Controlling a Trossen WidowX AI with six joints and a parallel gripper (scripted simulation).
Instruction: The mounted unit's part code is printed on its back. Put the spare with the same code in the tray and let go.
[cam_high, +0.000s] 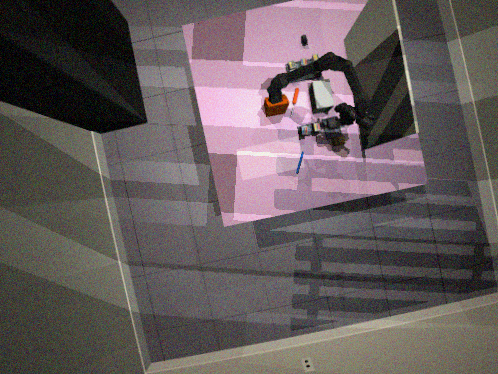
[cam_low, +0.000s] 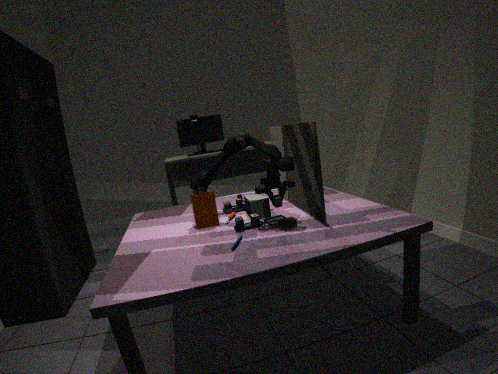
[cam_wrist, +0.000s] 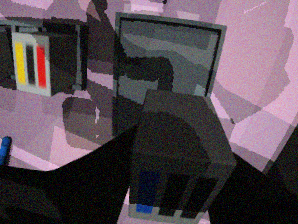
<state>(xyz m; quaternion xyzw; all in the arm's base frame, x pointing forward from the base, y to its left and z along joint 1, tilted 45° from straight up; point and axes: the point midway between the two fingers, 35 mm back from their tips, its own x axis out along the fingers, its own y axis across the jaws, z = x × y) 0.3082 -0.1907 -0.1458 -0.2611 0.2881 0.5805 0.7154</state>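
Now: gripper tip 10 mm past the grey tray, 10 mm to the right of it and 80 mm above it. The rest, counted from my gripper tip: blue pen 270 mm behind, 130 mm to the right, 80 mm below; upright panel 200 mm ahead, 160 mm to the left, 140 mm above; mounted unit 20 mm behind, 210 mm to the left, 40 mm below.
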